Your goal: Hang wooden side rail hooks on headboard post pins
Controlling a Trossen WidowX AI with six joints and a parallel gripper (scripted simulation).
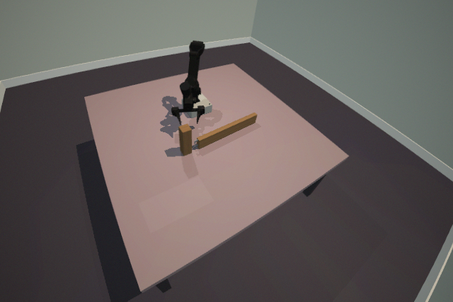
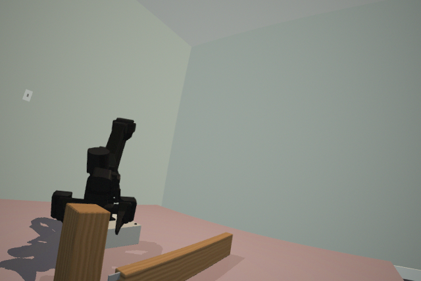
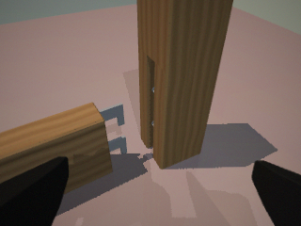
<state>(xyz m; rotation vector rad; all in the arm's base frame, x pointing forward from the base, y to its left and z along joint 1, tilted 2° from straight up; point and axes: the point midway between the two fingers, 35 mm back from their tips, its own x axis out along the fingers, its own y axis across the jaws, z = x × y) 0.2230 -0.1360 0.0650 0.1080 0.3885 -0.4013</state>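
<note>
Right now my gripper tip is 90 mm short of the wooden headboard post, 60 mm to the left of it and 20 mm above it.
</note>
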